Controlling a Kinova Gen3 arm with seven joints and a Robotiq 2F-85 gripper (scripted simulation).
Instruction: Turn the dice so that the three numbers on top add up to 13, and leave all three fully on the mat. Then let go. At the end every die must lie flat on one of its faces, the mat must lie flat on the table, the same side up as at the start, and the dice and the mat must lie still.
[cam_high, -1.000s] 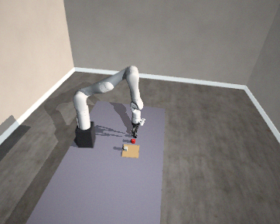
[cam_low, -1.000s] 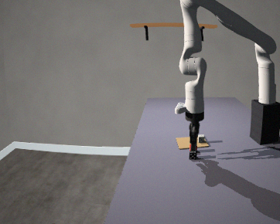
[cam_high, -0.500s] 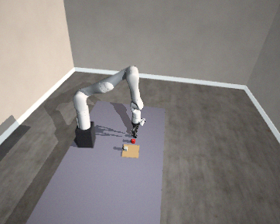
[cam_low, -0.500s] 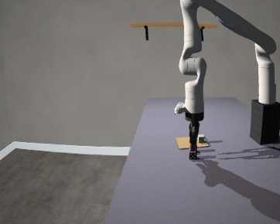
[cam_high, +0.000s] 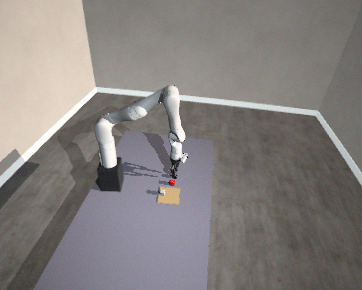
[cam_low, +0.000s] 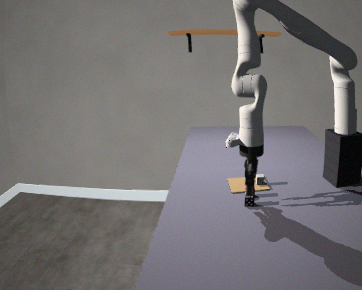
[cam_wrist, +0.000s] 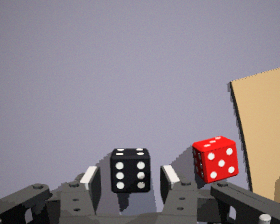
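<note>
Right now the black die is 4 cm below my hand. The rest, counted from my hand: tan mat (18 cm to the right, 5 cm below); then red die (7 cm to the right, 4 cm below); then white die (5 cm behind, 18 cm to the right, 4 cm below).
</note>
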